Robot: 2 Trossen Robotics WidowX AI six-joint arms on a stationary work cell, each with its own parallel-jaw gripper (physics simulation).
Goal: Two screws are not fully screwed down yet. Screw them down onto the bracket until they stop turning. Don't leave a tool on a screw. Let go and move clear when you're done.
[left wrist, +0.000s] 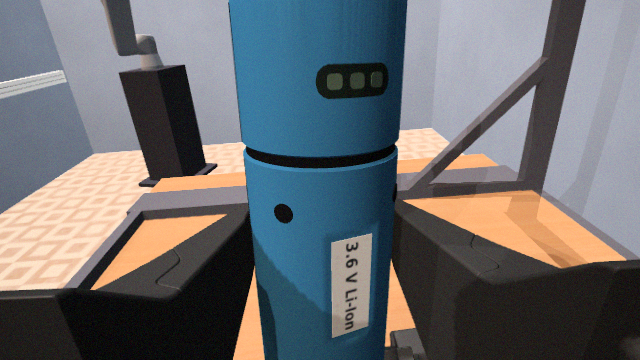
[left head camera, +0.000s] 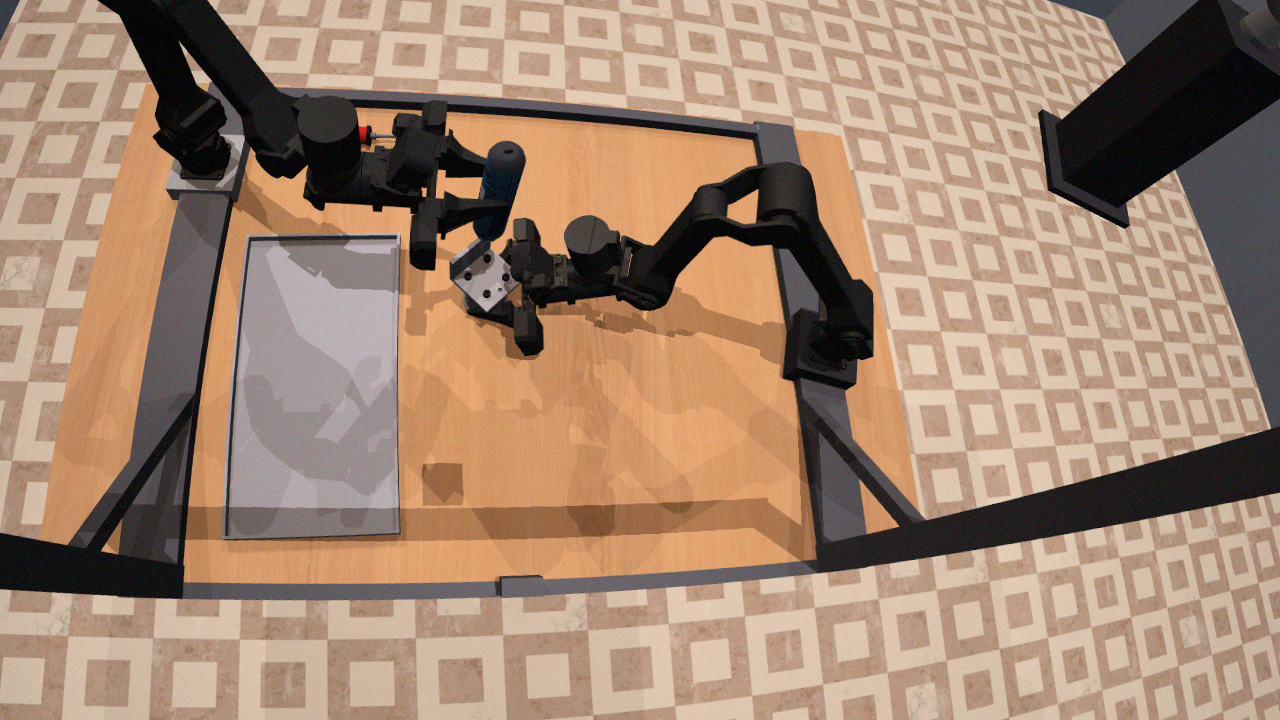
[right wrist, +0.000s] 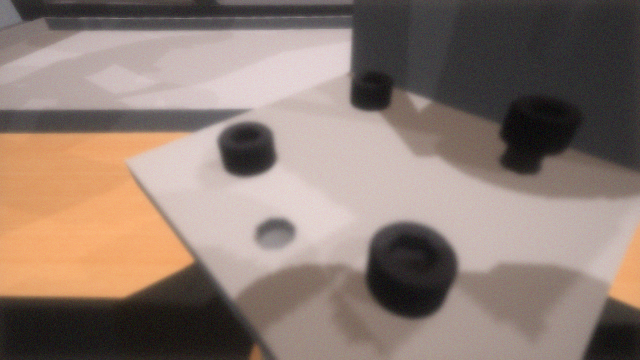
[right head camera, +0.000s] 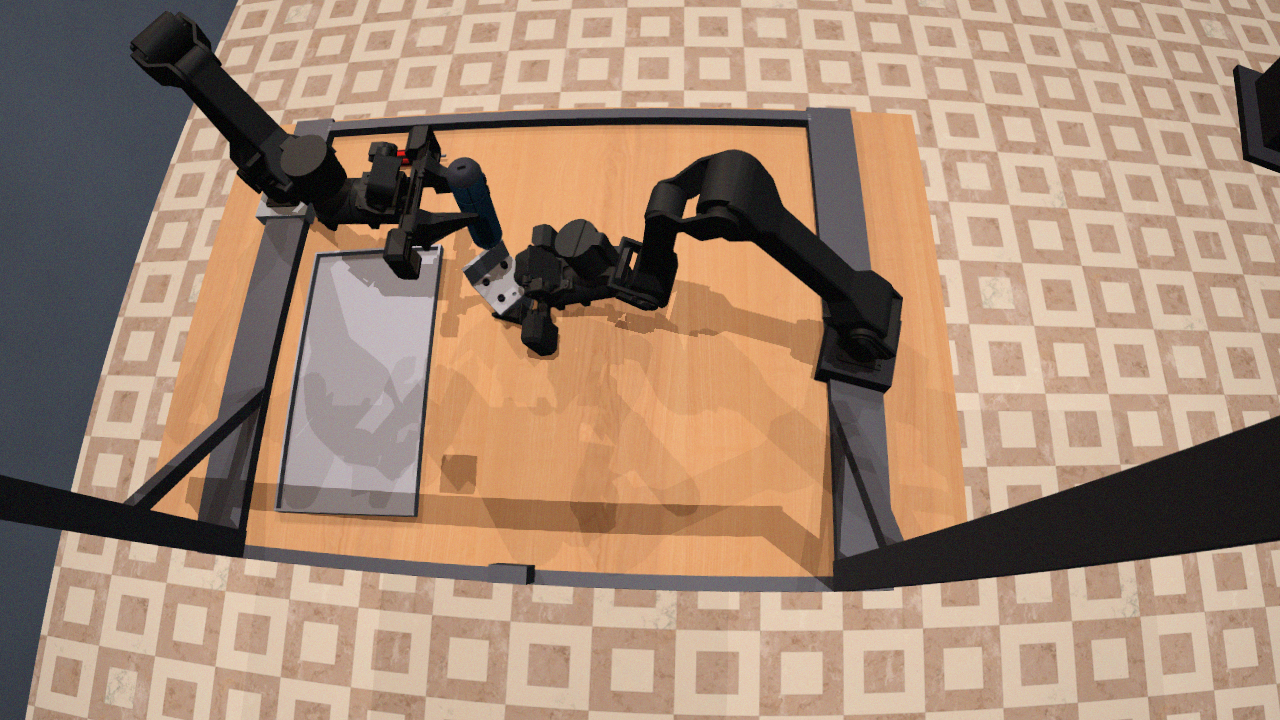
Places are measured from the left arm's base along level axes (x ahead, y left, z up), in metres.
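Where they show: left gripper, between the fingertips: (left wrist: 320, 215) (left head camera: 508, 189) (right head camera: 482, 200); right gripper, between the fingertips: (left head camera: 467, 293) (right head camera: 495, 297); left arm's base, origin of its link: (left head camera: 205, 161); right arm's base, origin of its link: (left head camera: 829, 345) (right head camera: 862, 344).
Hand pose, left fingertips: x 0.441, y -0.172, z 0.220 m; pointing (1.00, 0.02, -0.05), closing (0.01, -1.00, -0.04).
Note:
Things, the pixels of their centre, and the offset from my left fingertips. "*": a spot on its surface instead.
- blue cylindrical electric screwdriver, middle of its body: (left wrist: 323, 352) (left head camera: 493, 209) (right head camera: 482, 220) dx -0.013, dy +0.002, dz -0.047 m
- light metal bracket, middle of its body: (right wrist: 394, 69) (left head camera: 487, 271) (right head camera: 500, 277) dx -0.015, dy -0.018, dz -0.166 m
- black screw, middle of its body: (right wrist: 524, 154) dx -0.015, dy +0.007, dz -0.181 m
- nearest screw, middle of its body: (right wrist: 401, 293) dx +0.010, dy -0.017, dz -0.186 m
- left screw, middle of its body: (right wrist: 252, 173) dx -0.014, dy -0.043, dz -0.186 m
- far screw, middle of its body: (right wrist: 369, 113) dx -0.040, dy -0.019, dz -0.186 m
- grey tray, middle of its body: (right wrist: 207, 58) (left head camera: 314, 375) (right head camera: 359, 373) dx -0.238, dy -0.144, dz -0.241 m
- red-handled tool, middle of its body: (left head camera: 364, 135) (right head camera: 419, 157) dx -0.214, dy +0.243, dz -0.235 m
- empty hole, a spot on its surface: (right wrist: 275, 233) * dx +0.002, dy -0.036, dz -0.186 m
My left gripper (left head camera: 497, 188) (right head camera: 472, 198) (left wrist: 320, 215) is shut on a blue cylindrical electric screwdriver (left head camera: 501, 170) (right head camera: 474, 201) (left wrist: 320, 120), held with its lower end close to the bracket's upper edge. My right gripper (left head camera: 490, 279) (right head camera: 497, 284) is shut on the light metal bracket (left head camera: 487, 291) (right head camera: 491, 278) (right wrist: 325, 200). In the right wrist view, a black screw (right wrist: 540, 125) by the bracket's upright wall stands proud, its shank showing. The nearest screw (right wrist: 412, 269), left screw (right wrist: 246, 148) and far screw (right wrist: 371, 91) show no shank. The driver's bit is hidden and no tool shows on these screws.
A grey tray (left head camera: 399, 385) (right head camera: 428, 385) (right wrist: 125, 119) lies at the left of the table. A red-handled tool (left head camera: 364, 134) (right head camera: 404, 156) shows partly behind my left arm. Dark frame beams (left head camera: 581, 111) (right head camera: 581, 118) edge the table. The bracket has an empty hole (right wrist: 275, 233).

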